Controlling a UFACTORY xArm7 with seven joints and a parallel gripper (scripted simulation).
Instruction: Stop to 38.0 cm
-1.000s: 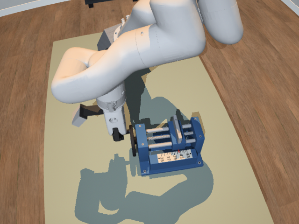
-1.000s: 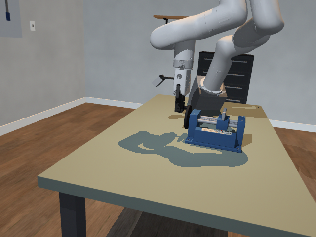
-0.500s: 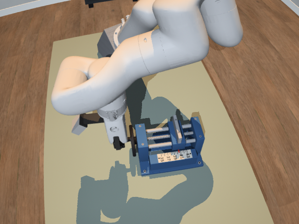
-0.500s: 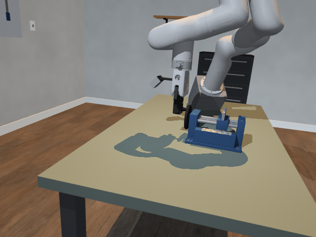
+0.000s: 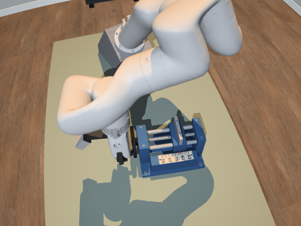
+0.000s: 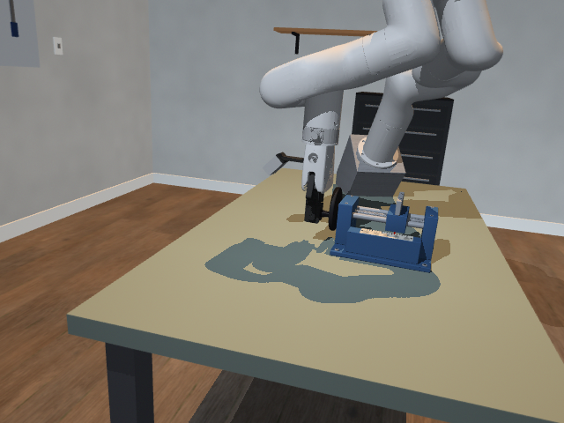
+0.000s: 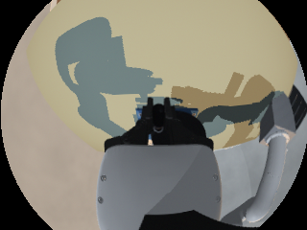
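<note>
My hand is 2 cm to the right of the handwheel. Round my hand: stop plate 1 cm ahead, 18 cm to the left, 2 cm above.
</note>
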